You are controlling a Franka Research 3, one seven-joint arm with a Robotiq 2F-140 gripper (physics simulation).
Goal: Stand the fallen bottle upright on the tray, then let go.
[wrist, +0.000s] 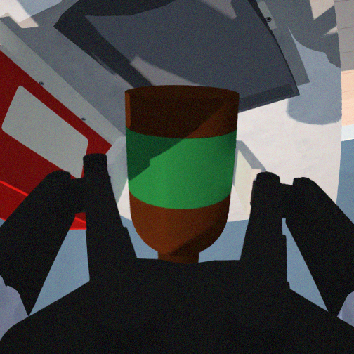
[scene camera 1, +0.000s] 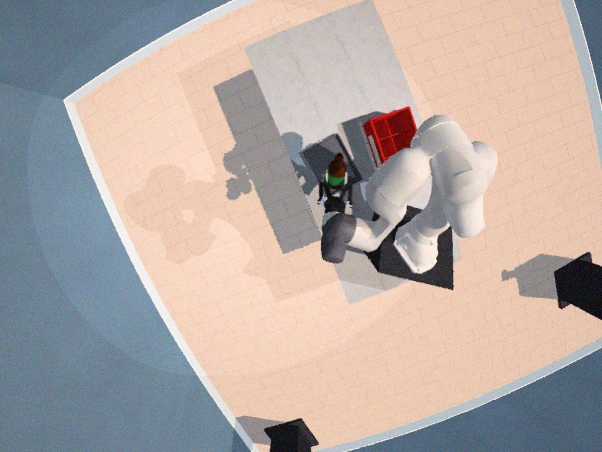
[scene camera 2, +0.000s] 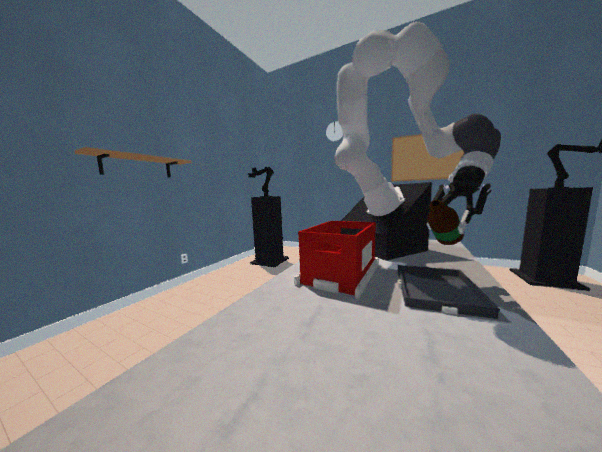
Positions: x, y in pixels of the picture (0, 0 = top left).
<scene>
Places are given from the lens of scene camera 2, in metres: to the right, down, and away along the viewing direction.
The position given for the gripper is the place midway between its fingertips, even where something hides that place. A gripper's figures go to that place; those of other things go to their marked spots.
gripper (scene camera 2: 443, 229): 0.42, 0.01, 0.61
brown bottle (scene camera 2: 443, 220): 0.39, -0.01, 0.56
</scene>
